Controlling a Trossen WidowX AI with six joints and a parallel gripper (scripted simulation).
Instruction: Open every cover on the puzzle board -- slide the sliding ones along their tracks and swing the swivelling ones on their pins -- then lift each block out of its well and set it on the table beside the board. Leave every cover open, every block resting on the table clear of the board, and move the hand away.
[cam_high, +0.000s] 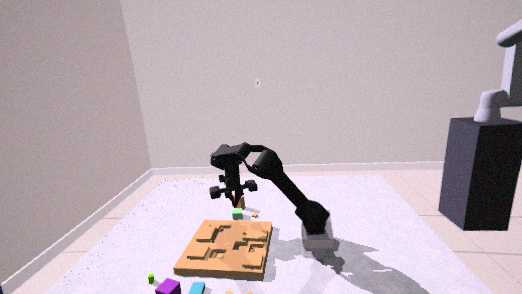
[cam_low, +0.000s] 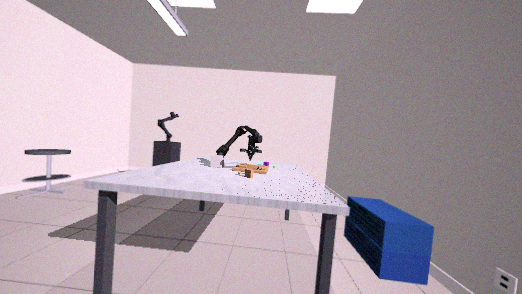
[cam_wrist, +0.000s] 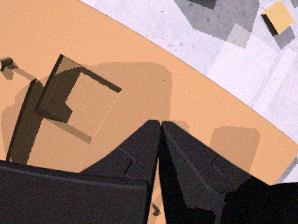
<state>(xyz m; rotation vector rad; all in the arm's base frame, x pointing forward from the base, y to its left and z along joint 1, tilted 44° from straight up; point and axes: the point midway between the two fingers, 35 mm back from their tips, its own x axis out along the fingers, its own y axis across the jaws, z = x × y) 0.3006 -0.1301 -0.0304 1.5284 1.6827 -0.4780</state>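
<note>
Now: gripper tip 2 cm short of the tan wooden puzzle board, 14 cm to the right of it and 8 cm above it.
</note>
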